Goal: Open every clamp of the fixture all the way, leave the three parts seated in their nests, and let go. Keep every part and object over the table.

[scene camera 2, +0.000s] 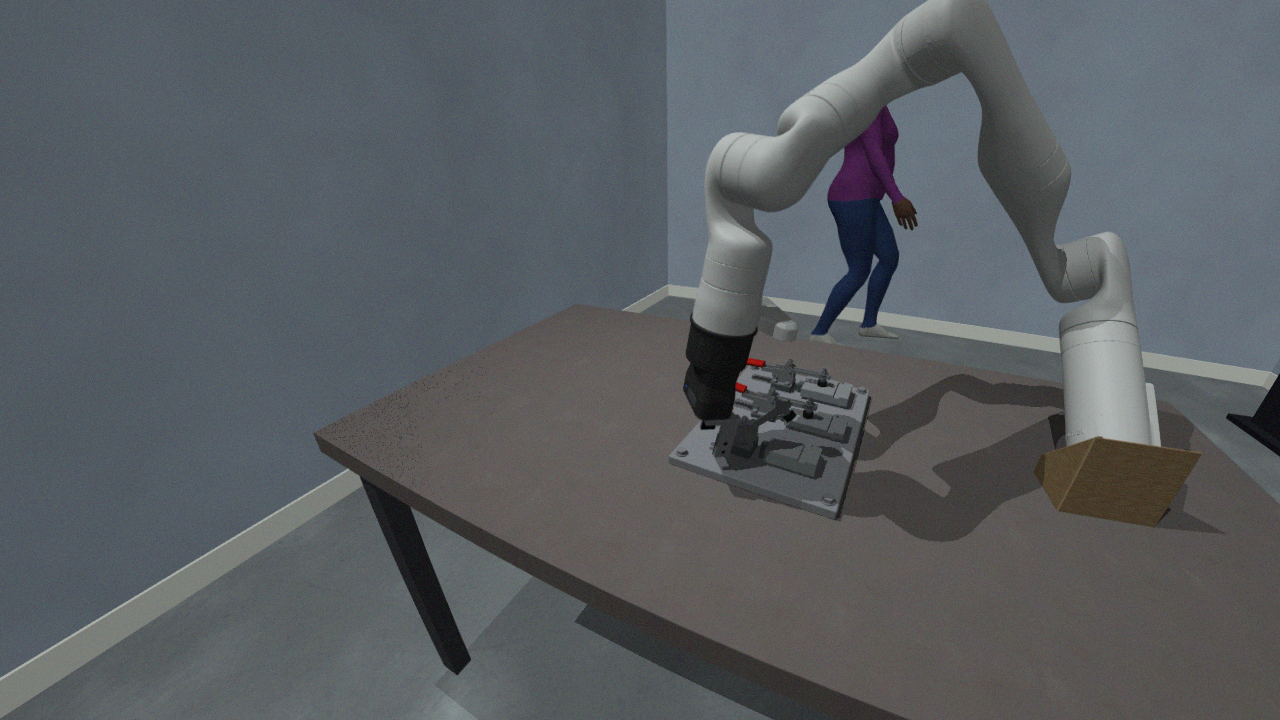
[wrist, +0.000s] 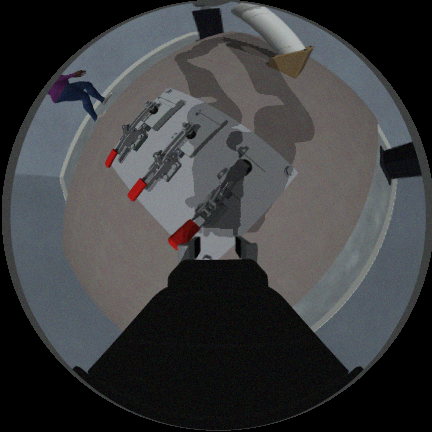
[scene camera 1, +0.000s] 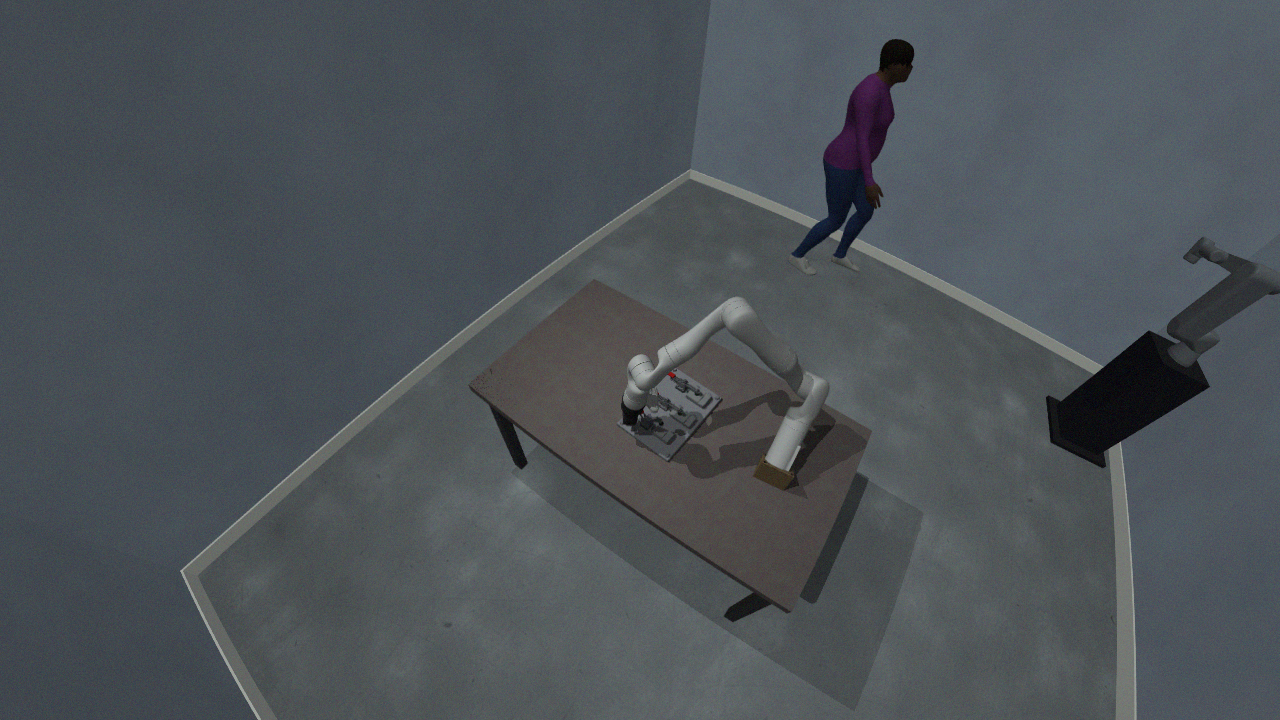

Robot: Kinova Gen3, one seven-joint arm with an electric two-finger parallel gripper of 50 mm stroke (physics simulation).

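Frame: origin at the arm's base, x ahead, y left, z up, level; centimetres.
Seen in the pictures: gripper, fingertip midpoint: (scene camera 2: 713,441) (wrist: 217,243) (scene camera 1: 633,423); arm's base, link origin: (scene camera 2: 1107,453) (wrist: 290,50) (scene camera 1: 776,463).
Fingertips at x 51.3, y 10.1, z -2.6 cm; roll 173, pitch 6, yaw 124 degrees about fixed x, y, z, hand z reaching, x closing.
Note:
Pixels of each thing's top centre, then the offset from my fingertips to it. "*": a spot on its surface instead. Level surfaces: height alone.
- grey fixture plate, surface spot: (scene camera 2: 796,489) (wrist: 273,187) * dz -3.0, dx -11.9, dy +2.7 cm
- middle clamp, top centre: (wrist: 152,157) (scene camera 2: 770,387) (scene camera 1: 666,398) dz +2.2, dx -5.5, dy -14.3 cm
- far clamp, top centre: (scene camera 2: 787,359) (wrist: 120,128) (scene camera 1: 683,379) dz +2.7, dx -7.0, dy -25.2 cm
- middle part, top centre: (scene camera 2: 817,419) (wrist: 197,128) (scene camera 1: 682,415) dz -1.4, dx -13.4, dy -13.1 cm
- far part, top centre: (scene camera 2: 827,386) (wrist: 157,107) (scene camera 1: 698,395) dz -0.9, dx -14.6, dy -24.0 cm
- red handle, top centre: (wrist: 179,236) dz +5.3, dx -0.1, dy -4.1 cm
- brown table, surface height: dz -4.5 cm
The grey fixture plate (scene camera 1: 666,452) (scene camera 2: 796,489) (wrist: 270,186) carries three clamps. The near clamp (scene camera 2: 742,437) (wrist: 214,201) has its arm tilted partly up, its black tip above the near grey part (scene camera 2: 793,457). The middle clamp (scene camera 2: 763,404) (wrist: 165,162) and far clamp (scene camera 2: 785,376) (wrist: 134,134) have their arms down over the middle part (scene camera 2: 825,426) and far part (scene camera 2: 827,393). All three parts appear seated. My gripper (scene camera 2: 708,422) (wrist: 217,243) is open and empty at the near clamp's handle end. The red handle (wrist: 184,234) is beside and partly over the left finger in the wrist view.
The fixture lies on the brown table (scene camera 1: 572,358) (scene camera 2: 537,447). The two other red handles (wrist: 137,190) (wrist: 111,158) stick out past the plate's edge. A wooden wedge-shaped block (scene camera 1: 774,473) (scene camera 2: 1126,480) (wrist: 291,63) stands at the arm's base. A person (scene camera 1: 861,134) is beyond the table.

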